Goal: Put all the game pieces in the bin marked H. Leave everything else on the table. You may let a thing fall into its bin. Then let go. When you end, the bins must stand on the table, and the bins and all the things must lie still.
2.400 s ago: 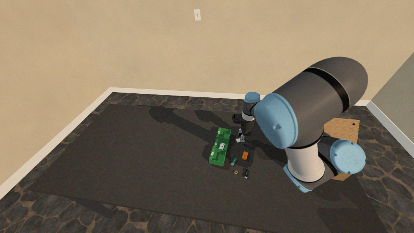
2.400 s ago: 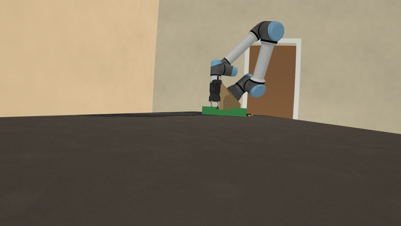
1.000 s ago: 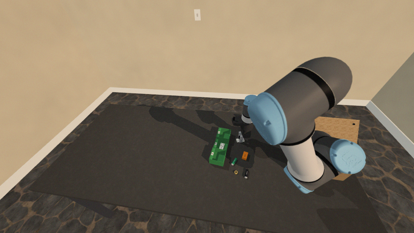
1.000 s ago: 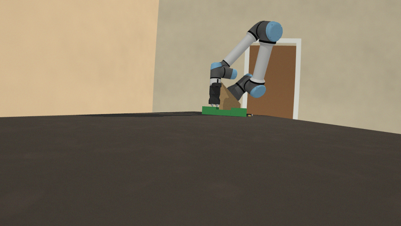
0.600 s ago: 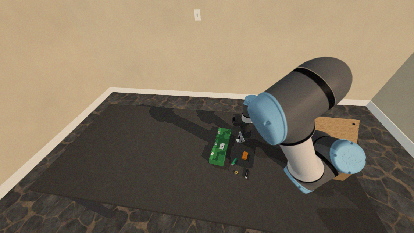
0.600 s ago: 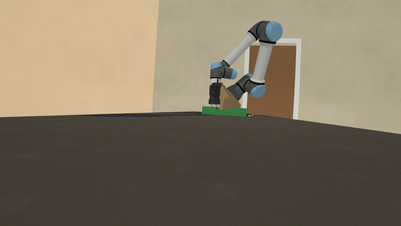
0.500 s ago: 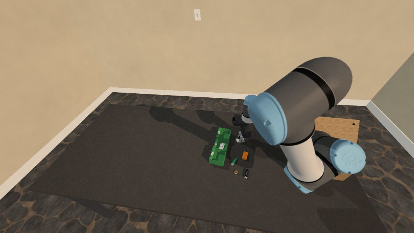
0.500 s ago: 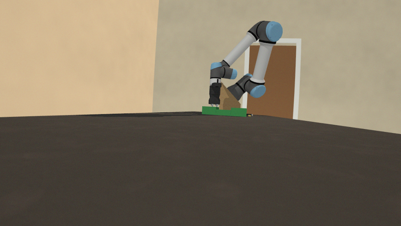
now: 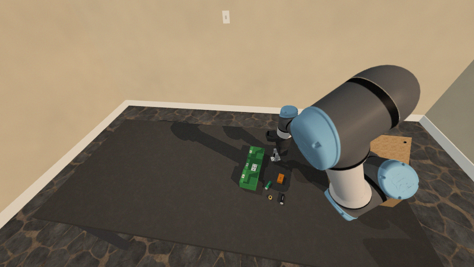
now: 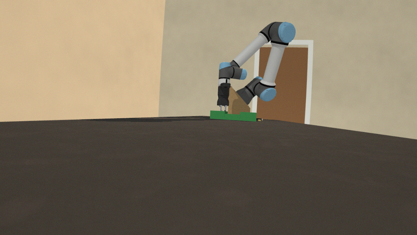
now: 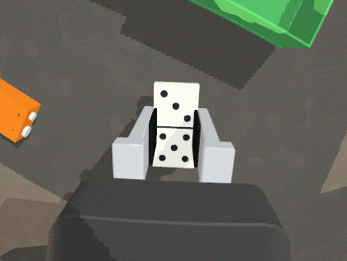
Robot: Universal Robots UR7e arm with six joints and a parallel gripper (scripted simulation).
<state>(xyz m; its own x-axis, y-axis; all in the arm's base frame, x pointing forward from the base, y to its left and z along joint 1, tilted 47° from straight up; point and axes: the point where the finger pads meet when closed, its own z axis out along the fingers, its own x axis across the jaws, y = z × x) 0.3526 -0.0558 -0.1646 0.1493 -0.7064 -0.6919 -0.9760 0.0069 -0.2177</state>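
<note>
Right now my hand is 13 cm short of the green bin marked K, 6 cm to the right of it and 2 cm above it. Round my hand: orange block 2 cm behind, 11 cm to the left, 3 cm below; then green cylinder 5 cm ahead, 16 cm to the left, 3 cm below; then white domino 1 cm below.
</note>
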